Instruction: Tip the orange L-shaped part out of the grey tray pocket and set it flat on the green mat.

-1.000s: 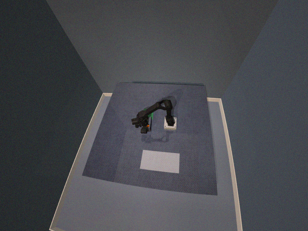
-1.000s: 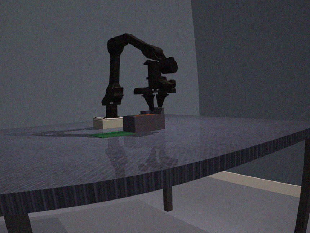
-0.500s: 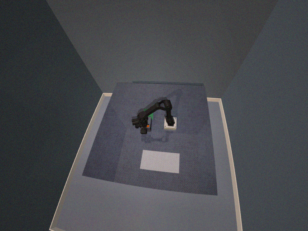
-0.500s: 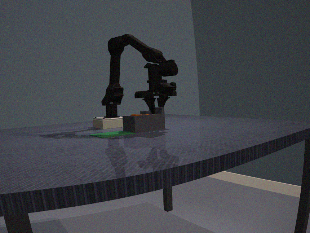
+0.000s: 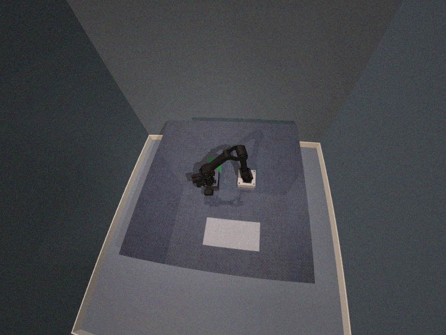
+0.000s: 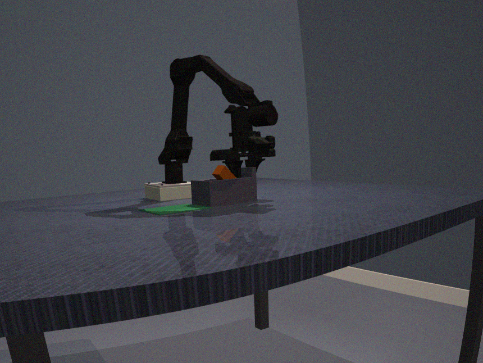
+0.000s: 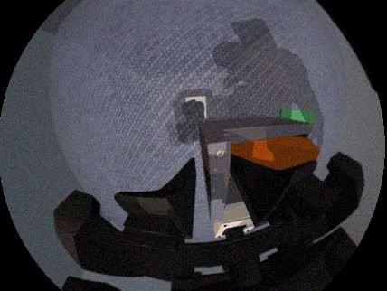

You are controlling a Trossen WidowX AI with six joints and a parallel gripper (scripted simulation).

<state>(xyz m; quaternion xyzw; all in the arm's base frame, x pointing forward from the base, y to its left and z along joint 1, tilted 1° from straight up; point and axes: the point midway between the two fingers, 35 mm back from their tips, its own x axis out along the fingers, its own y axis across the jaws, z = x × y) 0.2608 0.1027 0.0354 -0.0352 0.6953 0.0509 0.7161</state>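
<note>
The orange L-shaped part is 50 mm to the right of my gripper tip. Round my gripper tip: green mat (20 mm ahead, 220 mm to the right, 50 mm below).
</note>
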